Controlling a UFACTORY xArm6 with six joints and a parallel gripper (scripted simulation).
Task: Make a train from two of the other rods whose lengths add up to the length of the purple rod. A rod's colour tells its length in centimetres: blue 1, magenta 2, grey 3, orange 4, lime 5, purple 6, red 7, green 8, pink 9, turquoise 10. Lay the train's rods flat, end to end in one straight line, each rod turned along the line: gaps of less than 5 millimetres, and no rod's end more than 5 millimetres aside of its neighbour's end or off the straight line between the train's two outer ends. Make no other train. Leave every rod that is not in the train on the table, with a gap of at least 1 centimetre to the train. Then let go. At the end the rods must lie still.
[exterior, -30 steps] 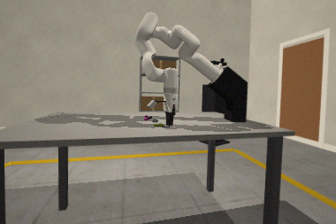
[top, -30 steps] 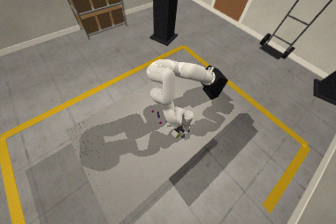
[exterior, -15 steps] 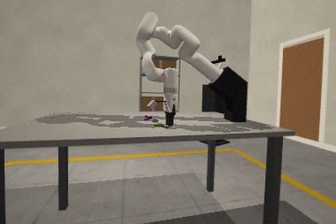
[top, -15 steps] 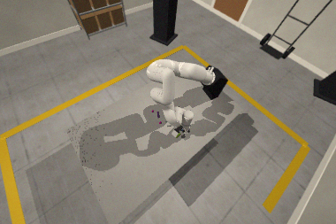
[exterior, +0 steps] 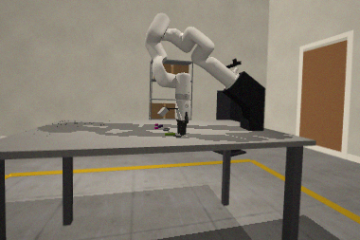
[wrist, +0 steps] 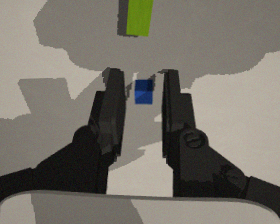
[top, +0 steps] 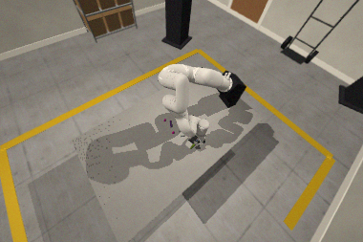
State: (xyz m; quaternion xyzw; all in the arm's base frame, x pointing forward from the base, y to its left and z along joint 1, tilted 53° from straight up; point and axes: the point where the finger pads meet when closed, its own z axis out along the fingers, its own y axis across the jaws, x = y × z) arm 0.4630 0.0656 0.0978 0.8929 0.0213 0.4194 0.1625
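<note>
Right now the blue rod is 2 cm below my hand. From my hand the other things lie so: lime rod 6 cm ahead, 1 cm to the right, 2 cm below; then purple rod 1 cm behind, 25 cm to the right, 2 cm below.
</note>
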